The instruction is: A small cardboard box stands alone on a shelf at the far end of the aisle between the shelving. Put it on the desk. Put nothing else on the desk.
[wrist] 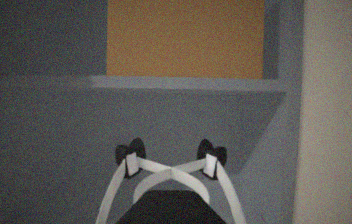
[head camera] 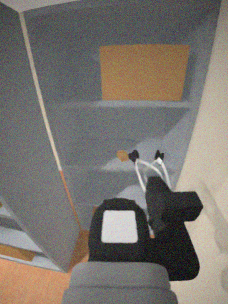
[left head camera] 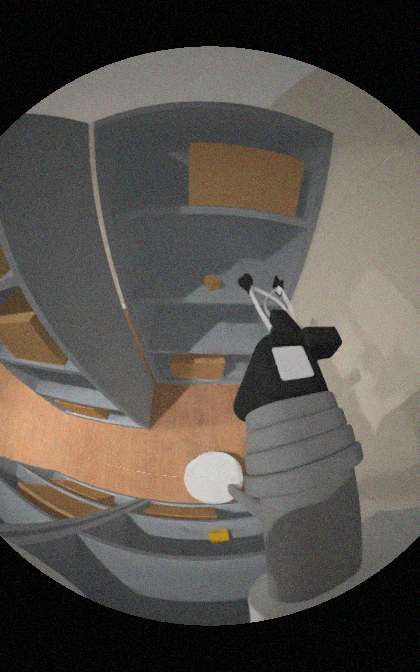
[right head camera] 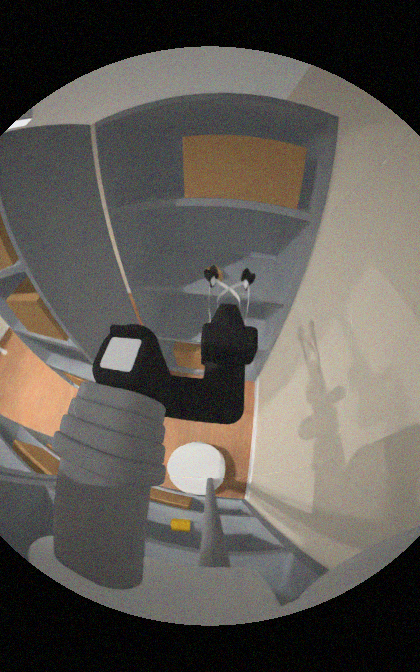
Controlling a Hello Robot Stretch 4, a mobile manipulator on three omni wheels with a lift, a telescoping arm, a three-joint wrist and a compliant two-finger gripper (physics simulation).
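Frame: origin at the robot's base, x ahead, y left, z up, level; millimetres.
Seen in the pictures: gripper, fingertip midpoint: point(wrist: 171, 151) point(head camera: 145, 152).
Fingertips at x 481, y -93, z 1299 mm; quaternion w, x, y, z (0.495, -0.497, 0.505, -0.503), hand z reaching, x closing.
Pixels of each thing's top centre, then the offset from my fingertips to it.
- small cardboard box, middle of its top: point(head camera: 122, 152) 286 mm down, 474 mm ahead, 64 mm left
- large cardboard box, middle of its top: point(wrist: 185, 4) point(head camera: 141, 50) 391 mm up, 515 mm ahead, 48 mm right
The small cardboard box point(head camera: 122, 155) point(left head camera: 212, 282) stands alone on the middle shelf of the shelving unit in front of me. In the right head camera view the small box point(right head camera: 220, 273) is mostly hidden behind a fingertip. My gripper point(head camera: 146, 155) point(left head camera: 262, 283) point(right head camera: 230, 276) point(wrist: 171, 151) is open with nothing between its fingers. It points toward the unit and appears to the right of the small box in the head camera view. The small box does not show in the wrist view. The desk does not show in these views.
A large cardboard box point(head camera: 145, 72) point(left head camera: 245, 177) point(right head camera: 244, 170) point(wrist: 185, 37) stands on the shelf above. Another box point(left head camera: 197, 367) is on the lowest shelf. A grey side panel point(head camera: 37, 125) is at left, a beige wall point(head camera: 212, 150) point(wrist: 327, 110) at right. A yellow block point(left head camera: 219, 536) point(right head camera: 180, 525) lies on the near shelving.
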